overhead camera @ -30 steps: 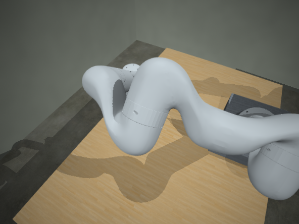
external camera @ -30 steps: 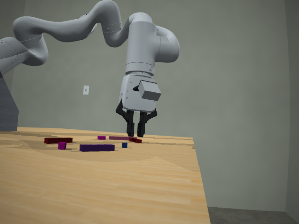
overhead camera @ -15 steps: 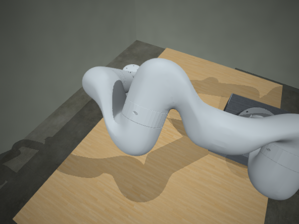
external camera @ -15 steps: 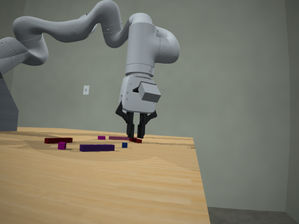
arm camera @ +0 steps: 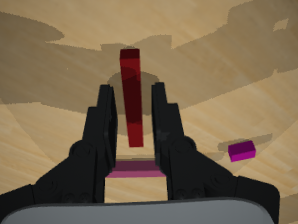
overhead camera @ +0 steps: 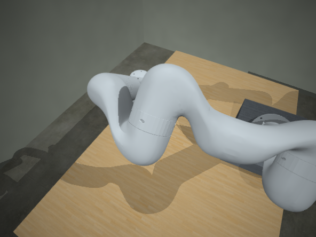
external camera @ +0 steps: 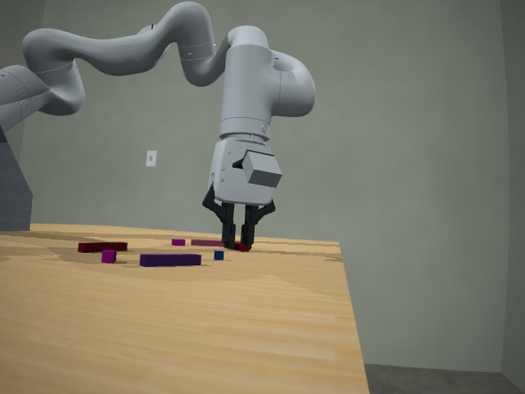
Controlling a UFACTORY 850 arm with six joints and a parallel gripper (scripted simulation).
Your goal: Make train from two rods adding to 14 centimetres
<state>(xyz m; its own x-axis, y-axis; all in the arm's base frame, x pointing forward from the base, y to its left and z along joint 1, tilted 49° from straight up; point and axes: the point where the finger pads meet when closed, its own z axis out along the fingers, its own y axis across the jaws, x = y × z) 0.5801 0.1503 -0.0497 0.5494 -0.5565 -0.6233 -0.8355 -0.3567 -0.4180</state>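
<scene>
Right now the red rod is 2 cm below my hand. Round my hand: pink rod 5 cm behind, 5 cm to the left, 2 cm below; then purple rod 1 cm behind, 26 cm to the right, 2 cm below; then blue cube 1 cm ahead, 17 cm to the right, 2 cm below.
</scene>
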